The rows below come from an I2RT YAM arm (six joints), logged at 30 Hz.
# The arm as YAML. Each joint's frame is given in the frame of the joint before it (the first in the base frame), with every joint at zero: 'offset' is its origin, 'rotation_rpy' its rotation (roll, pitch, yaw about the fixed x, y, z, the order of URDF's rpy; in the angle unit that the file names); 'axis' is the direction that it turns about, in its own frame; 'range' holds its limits. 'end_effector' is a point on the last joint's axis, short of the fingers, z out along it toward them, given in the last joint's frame.
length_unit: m
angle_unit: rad
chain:
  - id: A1
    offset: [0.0, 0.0, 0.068]
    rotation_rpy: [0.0, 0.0, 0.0]
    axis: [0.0, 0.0, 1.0]
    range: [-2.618, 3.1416]
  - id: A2
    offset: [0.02, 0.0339, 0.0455]
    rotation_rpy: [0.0, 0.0, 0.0]
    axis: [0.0, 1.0, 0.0]
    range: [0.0, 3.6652]
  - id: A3
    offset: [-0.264, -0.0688, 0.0]
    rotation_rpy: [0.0, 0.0, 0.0]
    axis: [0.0, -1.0, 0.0]
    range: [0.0, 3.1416]
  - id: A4
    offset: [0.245, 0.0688, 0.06]
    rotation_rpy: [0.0, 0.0, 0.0]
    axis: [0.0, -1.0, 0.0]
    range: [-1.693, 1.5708]
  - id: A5
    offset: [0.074, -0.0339, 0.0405]
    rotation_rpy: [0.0, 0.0, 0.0]
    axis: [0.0, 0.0, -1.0]
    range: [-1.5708, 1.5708]
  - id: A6
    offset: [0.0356, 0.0, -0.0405]
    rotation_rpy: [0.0, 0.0, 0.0]
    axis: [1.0, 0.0, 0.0]
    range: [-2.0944, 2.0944]
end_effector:
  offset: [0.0, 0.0, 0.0]
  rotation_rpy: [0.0, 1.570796, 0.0]
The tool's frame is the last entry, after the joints.
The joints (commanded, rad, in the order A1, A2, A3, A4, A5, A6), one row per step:
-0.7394, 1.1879, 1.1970, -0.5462, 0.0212, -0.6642
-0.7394, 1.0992, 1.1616, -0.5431, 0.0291, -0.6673
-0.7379, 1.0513, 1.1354, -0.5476, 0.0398, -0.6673
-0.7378, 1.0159, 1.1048, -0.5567, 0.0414, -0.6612
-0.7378, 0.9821, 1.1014, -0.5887, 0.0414, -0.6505
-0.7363, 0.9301, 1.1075, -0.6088, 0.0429, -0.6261
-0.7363, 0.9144, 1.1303, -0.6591, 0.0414, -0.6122
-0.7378, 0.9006, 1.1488, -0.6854, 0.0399, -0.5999
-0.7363, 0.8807, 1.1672, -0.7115, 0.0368, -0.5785
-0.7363, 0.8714, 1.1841, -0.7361, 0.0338, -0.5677
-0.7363, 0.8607, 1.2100, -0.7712, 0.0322, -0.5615
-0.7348, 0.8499, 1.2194, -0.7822, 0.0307, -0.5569
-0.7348, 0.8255, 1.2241, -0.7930, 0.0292, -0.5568
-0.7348, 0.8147, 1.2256, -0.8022, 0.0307, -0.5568
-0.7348, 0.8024, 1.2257, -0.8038, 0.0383, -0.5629
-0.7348, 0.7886, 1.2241, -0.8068, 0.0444, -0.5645
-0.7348, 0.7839, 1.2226, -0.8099, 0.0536, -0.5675
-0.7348, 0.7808, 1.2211, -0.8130, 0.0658, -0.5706
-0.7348, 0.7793, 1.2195, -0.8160, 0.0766, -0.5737
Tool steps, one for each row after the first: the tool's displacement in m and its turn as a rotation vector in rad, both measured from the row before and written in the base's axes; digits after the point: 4 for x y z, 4 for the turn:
-0.0164, 0.0146, 0.0086, -0.0428, -0.0372, -0.0054
-0.0089, 0.0080, 0.0009, -0.0152, -0.0094, -0.0080
-0.0064, 0.0058, -0.0041, 0.0062, -0.0002, -0.0041
-0.0075, 0.0068, 0.0022, 0.0078, -0.0056, -0.0048
-0.0109, 0.0102, 0.0094, -0.0105, -0.0432, -0.0105
-0.0059, 0.0054, 0.0051, 0.0173, -0.0006, -0.0045
-0.0048, 0.0041, 0.0056, 0.0043, -0.0127, -0.0054
-0.0058, 0.0058, 0.0064, 0.0066, -0.0236, -0.0046
-0.0038, 0.0036, 0.0043, 0.0069, -0.0089, -0.0017
-0.0052, 0.0048, 0.0061, 0.0035, -0.0055, -0.0011
-0.0032, 0.0033, 0.0033, -0.0027, -0.0102, 0.0010
-0.0061, 0.0056, 0.0035, -0.0118, -0.0140, 0.0013
-0.0029, 0.0025, 0.0008, -0.0025, -0.0019, -0.0014
-0.0030, 0.0024, 0.0013, -0.0134, -0.0022, -0.0047
-0.0032, 0.0026, 0.0008, -0.0089, -0.0043, -0.0051
-0.0013, 0.0007, -0.0002, -0.0045, 0.0041, -0.0075
-0.0010, 0.0003, -0.0004, -0.0043, 0.0062, -0.0102
-0.0006, 0.0000, -0.0006, -0.0028, 0.0070, -0.0089

